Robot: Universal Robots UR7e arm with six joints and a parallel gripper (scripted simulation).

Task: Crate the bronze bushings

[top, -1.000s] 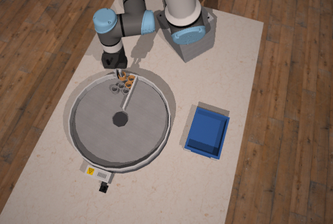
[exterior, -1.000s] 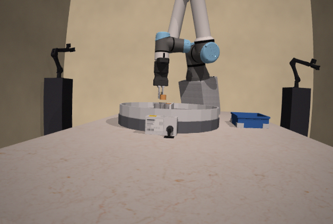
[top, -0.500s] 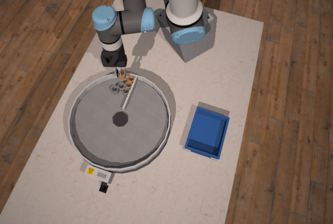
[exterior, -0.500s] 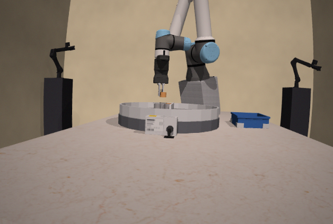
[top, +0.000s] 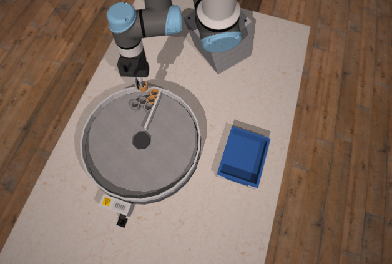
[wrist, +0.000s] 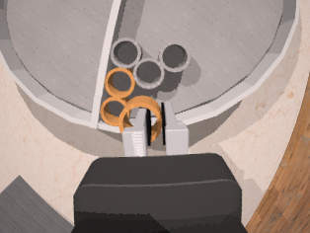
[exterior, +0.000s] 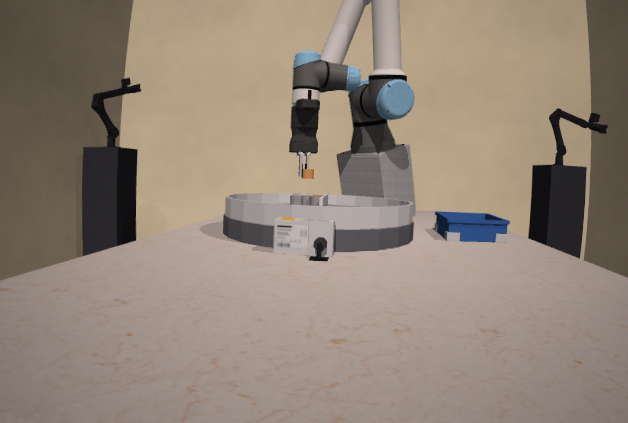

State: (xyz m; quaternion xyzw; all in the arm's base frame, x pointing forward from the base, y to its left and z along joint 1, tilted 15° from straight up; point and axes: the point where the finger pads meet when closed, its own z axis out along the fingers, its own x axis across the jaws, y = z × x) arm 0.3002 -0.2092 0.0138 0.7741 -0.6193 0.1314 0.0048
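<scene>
Right now the blue crate is 42 cm to the left of my hand, 13 cm ahead of it and 12 cm below it. Also, from my hand: grey turning table: 17 cm ahead, 9 cm below, 5 cm to the left.
</scene>
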